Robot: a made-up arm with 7 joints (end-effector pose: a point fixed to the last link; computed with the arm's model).
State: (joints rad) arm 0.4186 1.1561 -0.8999 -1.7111 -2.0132 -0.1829 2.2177
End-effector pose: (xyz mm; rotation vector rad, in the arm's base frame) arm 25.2 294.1 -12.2 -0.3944 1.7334 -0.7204
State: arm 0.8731 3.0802 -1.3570 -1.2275 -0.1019 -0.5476 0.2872
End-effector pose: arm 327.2 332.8 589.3 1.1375 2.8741 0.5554
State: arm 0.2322 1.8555 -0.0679 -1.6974 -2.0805 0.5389 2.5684
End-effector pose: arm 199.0 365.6 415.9 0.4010 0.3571 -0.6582
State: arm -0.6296 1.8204 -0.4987 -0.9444 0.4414 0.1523 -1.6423
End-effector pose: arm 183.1 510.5 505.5 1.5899 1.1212 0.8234
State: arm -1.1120 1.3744 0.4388 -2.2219 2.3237 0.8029 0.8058
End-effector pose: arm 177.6 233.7 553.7 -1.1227 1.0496 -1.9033
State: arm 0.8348 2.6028 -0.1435 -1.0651 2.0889 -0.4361 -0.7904
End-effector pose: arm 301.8 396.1 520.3 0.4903 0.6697 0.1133
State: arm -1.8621 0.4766 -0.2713 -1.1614 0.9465 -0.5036 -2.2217
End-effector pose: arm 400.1 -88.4 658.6 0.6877 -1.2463 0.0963
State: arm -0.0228 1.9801 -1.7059 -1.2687 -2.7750 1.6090 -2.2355
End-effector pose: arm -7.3 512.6 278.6 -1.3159 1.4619 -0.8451
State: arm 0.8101 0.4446 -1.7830 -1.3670 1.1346 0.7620 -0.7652
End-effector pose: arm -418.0 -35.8 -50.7 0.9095 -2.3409 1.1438
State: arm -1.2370 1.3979 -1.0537 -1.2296 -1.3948 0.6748 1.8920
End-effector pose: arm 365.0 303.3 497.0 0.2688 -0.3036 -0.3383
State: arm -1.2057 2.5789 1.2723 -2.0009 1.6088 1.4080 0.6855
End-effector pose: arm -353.8 104.2 590.1 0.0332 -0.5108 -0.7991
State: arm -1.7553 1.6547 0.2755 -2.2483 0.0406 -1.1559 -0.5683
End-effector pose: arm -84.4 247.3 633.3 -2.2326 1.9148 0.0898
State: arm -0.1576 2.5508 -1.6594 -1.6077 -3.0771 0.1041 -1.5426
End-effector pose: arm -27.5 446.7 495.3 -0.6795 1.0959 0.8862
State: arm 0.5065 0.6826 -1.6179 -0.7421 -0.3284 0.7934 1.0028
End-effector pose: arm -228.6 262.7 -147.0 0.0565 2.1991 0.4741
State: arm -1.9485 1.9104 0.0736 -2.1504 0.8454 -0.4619 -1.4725
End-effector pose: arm -135.0 240.4 648.3 1.6102 -2.0978 0.5752
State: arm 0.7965 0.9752 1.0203 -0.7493 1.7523 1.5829 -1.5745
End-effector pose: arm -246.2 513.8 161.4 -1.2182 1.1783 -0.1517
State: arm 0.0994 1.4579 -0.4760 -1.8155 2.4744 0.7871 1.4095
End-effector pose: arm 122.1 357.6 131.3 2.5560 -0.5026 -0.9096
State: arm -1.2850 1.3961 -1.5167 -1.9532 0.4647 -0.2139 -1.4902
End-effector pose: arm 381.0 207.6 335.2 1.8652 -0.0269 -0.9141
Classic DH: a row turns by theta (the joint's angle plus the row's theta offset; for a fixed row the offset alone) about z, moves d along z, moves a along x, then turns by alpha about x. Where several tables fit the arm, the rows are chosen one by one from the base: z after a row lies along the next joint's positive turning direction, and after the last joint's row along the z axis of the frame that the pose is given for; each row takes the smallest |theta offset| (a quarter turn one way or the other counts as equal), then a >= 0, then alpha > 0; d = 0 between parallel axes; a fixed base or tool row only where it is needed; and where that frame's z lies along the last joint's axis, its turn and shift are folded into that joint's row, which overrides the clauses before.
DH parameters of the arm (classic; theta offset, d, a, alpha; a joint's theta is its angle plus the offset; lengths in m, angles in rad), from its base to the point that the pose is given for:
base (fixed): 0 0.3267 -0.0298 -1.2217
joint 1: 1.5708 0.022 0.0157 1.5708
joint 2: 1.2217 0.0071 -0.0102 -1.5708
joint 3: -1.5708 -0.3636 0.0485 -1.5708
joint 4: 0 0.0292 -0.042 1.5708
joint 5: 0 -0.1846 -0.0246 -1.5708
joint 6: 0 0.0211 -0.0151 1.5708
joint 7: -0.6761 0.0044 -0.0072 -2.0089
tool (fixed): 1.1828 0.0255 0 0

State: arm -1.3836 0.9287 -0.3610 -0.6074 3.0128 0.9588 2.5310
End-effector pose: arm 442.0 215.1 470.3 1.0432 -0.5573 -0.4471
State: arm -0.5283 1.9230 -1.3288 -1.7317 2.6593 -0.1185 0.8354
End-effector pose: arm 135.3 423.8 253.0 -2.4798 -0.2647 0.2798
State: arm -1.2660 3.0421 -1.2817 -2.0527 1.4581 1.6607 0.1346
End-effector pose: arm -201.0 327.1 593.4 -1.1775 0.8514 1.3155
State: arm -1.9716 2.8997 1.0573 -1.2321 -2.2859 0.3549 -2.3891
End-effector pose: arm -489.5 134.3 245.8 1.8098 -1.9733 -0.9593
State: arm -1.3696 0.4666 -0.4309 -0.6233 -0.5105 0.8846 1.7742
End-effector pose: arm 527.4 105.8 364.7 -1.4196 -0.3594 -0.1711
